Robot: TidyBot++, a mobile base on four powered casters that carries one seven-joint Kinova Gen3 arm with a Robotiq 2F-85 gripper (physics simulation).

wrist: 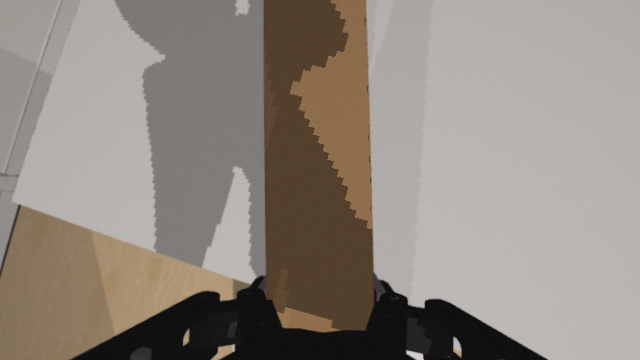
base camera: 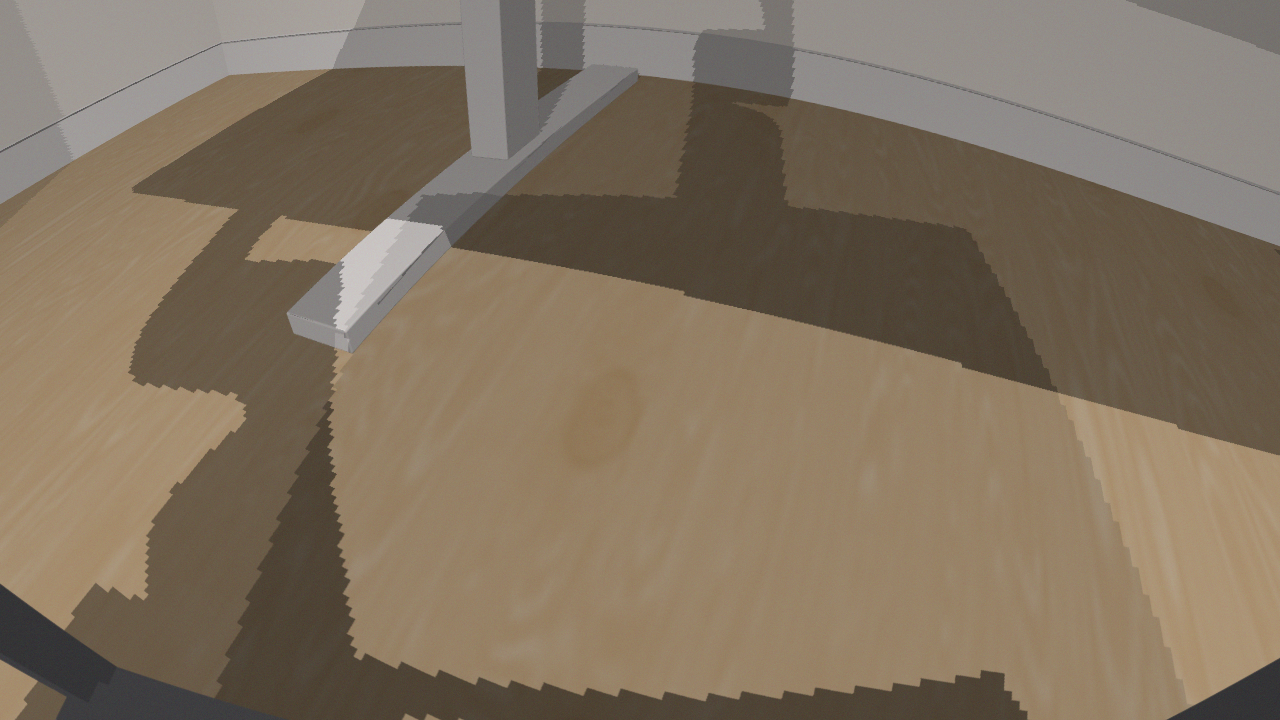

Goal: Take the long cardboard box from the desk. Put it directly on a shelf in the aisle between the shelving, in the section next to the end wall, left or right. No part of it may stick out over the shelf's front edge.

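Frame: origin at the arm's base, x ahead, y left, z up, level; centimetres.
Seen in the pictures: gripper, between the fingertips: (wrist: 321, 285).
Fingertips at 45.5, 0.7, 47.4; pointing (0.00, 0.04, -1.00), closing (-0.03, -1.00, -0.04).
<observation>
Offsets run from my fingertips to a thing's top centre, as dx, dy, dz. "*": to the spot under its first point. Level surfaces: height alone.
The long cardboard box (wrist: 320, 165) runs from between the fingers up past the top edge of the wrist view, partly in shadow. My gripper (wrist: 321, 285) is shut on the box, with one finger against each long side. The white desk top @[dz -15.1] (wrist: 510, 165) lies below the box in the wrist view. Its edge crosses the lower left of that view. The far end of the box is out of view. The shelving and the aisle do not show in either view.
In the base camera view a grey desk leg @[* +33.0, +18.7, -75.6] (base camera: 487, 89) stands on a long foot (base camera: 313, 304). Behind it are a white wall and its baseboard @[* +61.8, -36.6, -82.9] (base camera: 895, 98). Wooden floor @[dz -87.0] (base camera: 760, 465) (wrist: 55, 260) carries large shadows. Dark parts of the base show at the lower corners.
</observation>
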